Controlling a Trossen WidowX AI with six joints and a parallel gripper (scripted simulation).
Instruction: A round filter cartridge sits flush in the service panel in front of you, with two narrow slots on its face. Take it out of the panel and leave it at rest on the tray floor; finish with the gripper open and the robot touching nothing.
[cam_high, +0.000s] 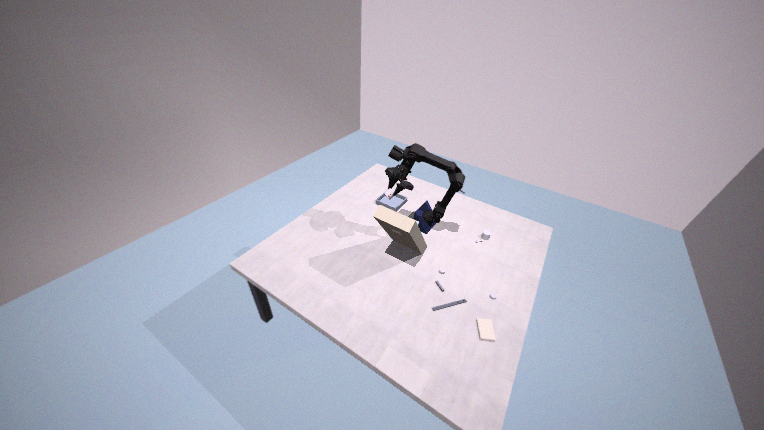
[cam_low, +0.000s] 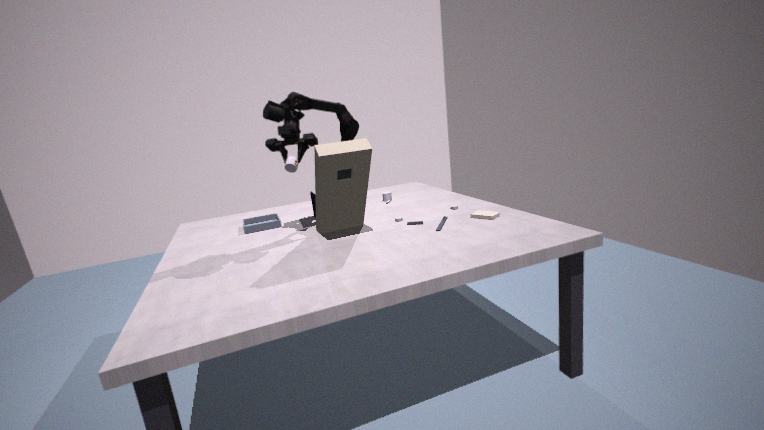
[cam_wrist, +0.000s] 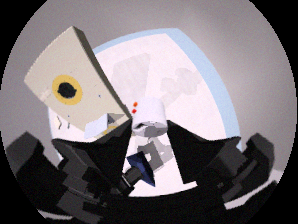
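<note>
The blue-grey tray is 280 mm behind my gripper tip, 270 mm below it and 140 mm to the right of it. The rest, counted from my gripper tip: round cartridge right at my gripper tip; beige service panel 150 mm to the left, 100 mm below, 100 mm ahead.
</note>
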